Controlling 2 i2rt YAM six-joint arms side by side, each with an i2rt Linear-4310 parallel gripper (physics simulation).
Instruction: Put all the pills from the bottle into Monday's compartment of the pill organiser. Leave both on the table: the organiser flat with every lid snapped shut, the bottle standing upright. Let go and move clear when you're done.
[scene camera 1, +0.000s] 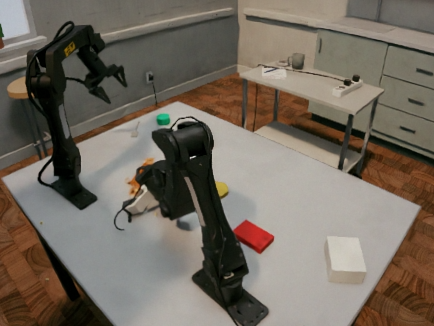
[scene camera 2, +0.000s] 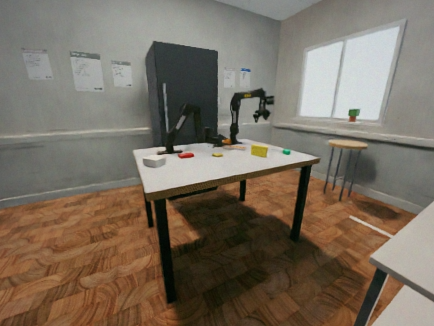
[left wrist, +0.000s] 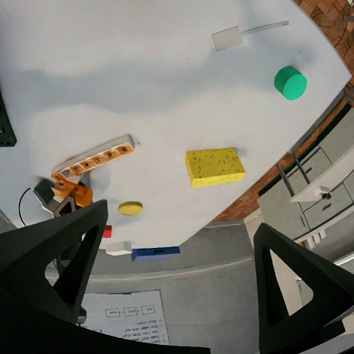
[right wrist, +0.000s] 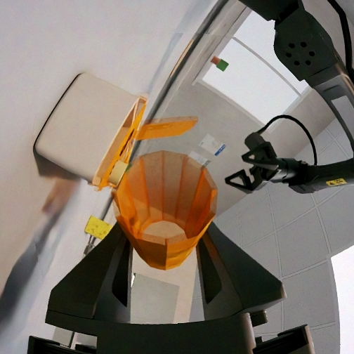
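Where they show: left gripper, fingertip midpoint: (scene camera 1: 118, 95) (scene camera 2: 260, 121); right gripper, fingertip midpoint: (scene camera 1: 141, 172) (scene camera 2: 229, 142); left arm's base, link origin: (scene camera 1: 73, 192) (scene camera 2: 232, 143); right arm's base, link origin: (scene camera 1: 228, 295) (scene camera 2: 170, 152).
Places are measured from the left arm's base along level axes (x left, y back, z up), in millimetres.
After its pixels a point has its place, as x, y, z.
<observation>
The orange bottle (right wrist: 166, 255) (left wrist: 80, 194) is held tilted by my right gripper (right wrist: 163, 211), which is shut on it. Its inside looks empty in the right wrist view. Its mouth is beside the end of the white organiser (right wrist: 82, 127) (left wrist: 94, 156), where one orange lid (right wrist: 172, 127) stands open. A small cream pill-like piece (right wrist: 118, 173) shows between the organiser and the bottle's rim. The inside of Monday's compartment is hidden. Other lids look shut in the left wrist view. My left gripper (scene camera 1: 116, 93) {64, -295, 233} (left wrist: 185, 221) (right wrist: 232, 170) is open and empty, high above the table.
A yellow sponge (left wrist: 215, 167) (scene camera 2: 259, 150) {-130, -484, 46}, a green cylinder (left wrist: 290, 83) (scene camera 1: 163, 119) {93, -526, 29}, a yellow disc (left wrist: 130, 208), a red block (scene camera 1: 254, 236) {-597, -195, 21} and a white block (scene camera 1: 345, 259) {-838, -242, 47} stand on the table (scene camera 1: 300, 200) {-620, -431, 0}. A pale flat tool (left wrist: 227, 38) lies near the green cylinder.
</observation>
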